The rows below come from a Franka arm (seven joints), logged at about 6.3 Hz.
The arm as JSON. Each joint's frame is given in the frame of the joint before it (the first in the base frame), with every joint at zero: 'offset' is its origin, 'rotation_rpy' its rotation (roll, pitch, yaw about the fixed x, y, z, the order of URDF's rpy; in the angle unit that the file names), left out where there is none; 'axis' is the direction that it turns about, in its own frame. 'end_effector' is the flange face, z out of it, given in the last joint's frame.
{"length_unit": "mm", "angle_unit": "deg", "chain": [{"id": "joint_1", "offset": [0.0, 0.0, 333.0], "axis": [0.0, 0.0, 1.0]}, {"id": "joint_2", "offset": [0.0, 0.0, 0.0], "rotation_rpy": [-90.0, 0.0, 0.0], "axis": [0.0, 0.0, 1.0]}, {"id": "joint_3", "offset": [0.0, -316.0, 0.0], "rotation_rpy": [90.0, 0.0, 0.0], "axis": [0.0, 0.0, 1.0]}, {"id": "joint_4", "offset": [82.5, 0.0, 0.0], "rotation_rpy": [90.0, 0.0, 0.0], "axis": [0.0, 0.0, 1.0]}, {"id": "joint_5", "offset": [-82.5, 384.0, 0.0], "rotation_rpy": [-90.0, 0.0, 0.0], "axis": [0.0, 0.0, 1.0]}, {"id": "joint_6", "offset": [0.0, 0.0, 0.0], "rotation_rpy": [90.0, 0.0, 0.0], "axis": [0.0, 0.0, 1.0]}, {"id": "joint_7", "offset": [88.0, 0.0, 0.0], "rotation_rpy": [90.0, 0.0, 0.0], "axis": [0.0, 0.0, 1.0]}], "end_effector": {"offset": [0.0, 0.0, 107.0]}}
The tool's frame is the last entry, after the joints.
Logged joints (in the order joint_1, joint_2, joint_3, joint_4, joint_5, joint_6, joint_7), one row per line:
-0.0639 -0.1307 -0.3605 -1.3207 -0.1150 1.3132 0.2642
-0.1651 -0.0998 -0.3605 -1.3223 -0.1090 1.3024 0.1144
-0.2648 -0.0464 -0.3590 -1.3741 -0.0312 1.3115 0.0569
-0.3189 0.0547 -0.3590 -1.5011 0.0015 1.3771 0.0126
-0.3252 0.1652 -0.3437 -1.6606 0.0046 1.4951 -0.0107
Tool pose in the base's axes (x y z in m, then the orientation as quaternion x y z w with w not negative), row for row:
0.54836 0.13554 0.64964 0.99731 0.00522 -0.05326 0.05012
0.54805 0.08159 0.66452 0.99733 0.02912 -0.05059 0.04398
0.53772 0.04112 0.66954 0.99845 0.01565 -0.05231 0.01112
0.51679 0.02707 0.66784 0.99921 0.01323 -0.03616 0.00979
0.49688 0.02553 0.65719 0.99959 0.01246 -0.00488 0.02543
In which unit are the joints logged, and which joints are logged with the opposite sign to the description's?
The joints are logged in radians. Opposite sign: joint_2, joint_3.
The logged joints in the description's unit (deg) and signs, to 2 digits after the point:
-3.66 7.49 20.66 -75.67 -6.59 75.24 15.14
-9.46 5.72 20.66 -75.76 -6.25 74.62 6.55
-15.17 2.66 20.57 -78.73 -1.79 75.14 3.26
-18.27 -3.13 20.57 -86.01 0.09 78.90 0.72
-18.63 -9.47 19.69 -95.15 0.26 85.66 -0.61

